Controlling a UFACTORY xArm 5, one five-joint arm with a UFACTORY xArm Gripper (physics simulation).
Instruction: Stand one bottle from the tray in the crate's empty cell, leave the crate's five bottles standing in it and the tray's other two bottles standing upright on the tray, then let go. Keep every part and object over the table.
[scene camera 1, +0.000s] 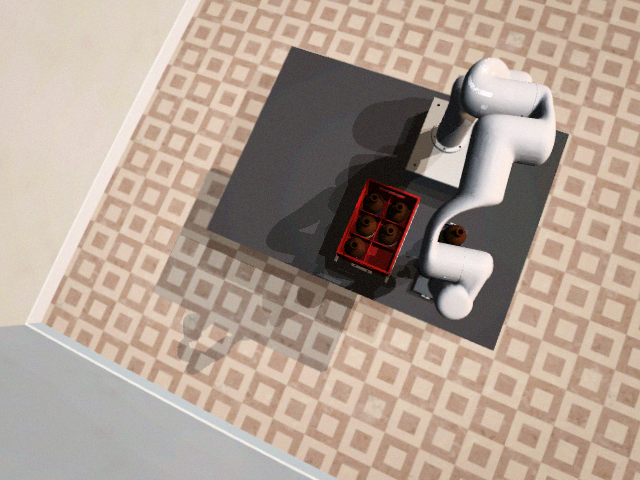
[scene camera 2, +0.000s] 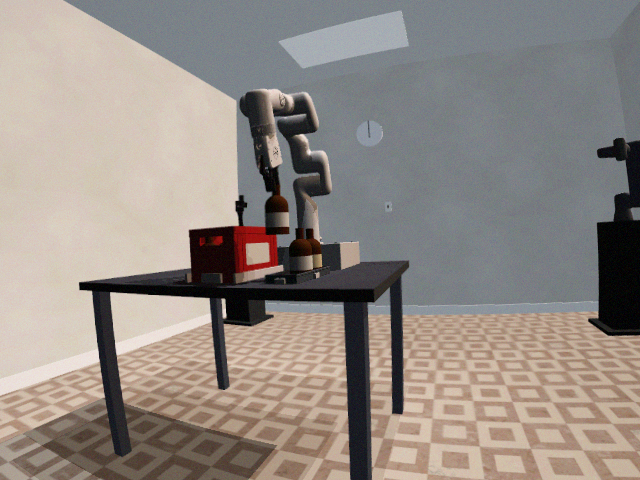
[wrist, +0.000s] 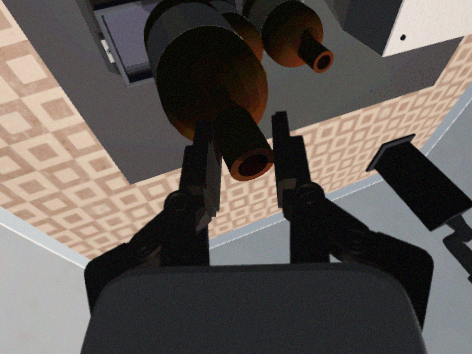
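Pixels of known places: gripper, fingertip midpoint: (scene camera 2: 273, 190) (wrist: 244, 134); arm's base at its link origin: (scene camera 1: 449, 136).
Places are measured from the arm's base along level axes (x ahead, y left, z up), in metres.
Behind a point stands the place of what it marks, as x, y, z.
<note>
My gripper (scene camera 2: 271, 179) {0.467, 0.109, 0.184} (wrist: 244, 134) {0.467, 0.109, 0.184} is shut on the neck of a brown bottle (scene camera 2: 277, 215) {0.498, 0.138, 0.100} (wrist: 207, 75) {0.476, 0.090, 0.152}, which hangs upright above the table; the arm hides both in scene camera 1. In scene camera 2 the bottle's base overlaps the top right edge of the red crate (scene camera 1: 404, 235) {0.411, -0.001, 0.077} (scene camera 2: 212, 260) {0.550, -0.082, -0.027}. Five bottles stand in the crate, one of them a bottle (scene camera 1: 355, 247) {0.512, -0.127, 0.064} beside the empty cell (scene camera 1: 379, 257) {0.490, -0.041, -0.090} at its lower right. Two bottles (scene camera 2: 300, 255) {0.437, 0.177, -0.025} (scene camera 2: 315, 249) {0.343, 0.186, -0.011} stand upright on the tray (scene camera 1: 423, 287) {0.521, 0.147, -0.093} (wrist: 132, 35) {0.514, 0.156, -0.093}; one of them (scene camera 1: 454, 234) {0.330, 0.147, 0.037} shows beside the arm in scene camera 1.
The white robot base (scene camera 1: 426, 149) {0.077, -0.054, -0.001} (scene camera 2: 349, 253) {0.033, 0.199, -0.042} stands behind the crate and tray. The dark table (scene camera 1: 268, 139) {0.243, -0.647, -0.099} (scene camera 2: 356, 283) {0.529, 0.384, -0.098} has its front edge close to both. My forearm (scene camera 1: 447, 260) {0.508, 0.075, 0.501} spans the tray in scene camera 1.
</note>
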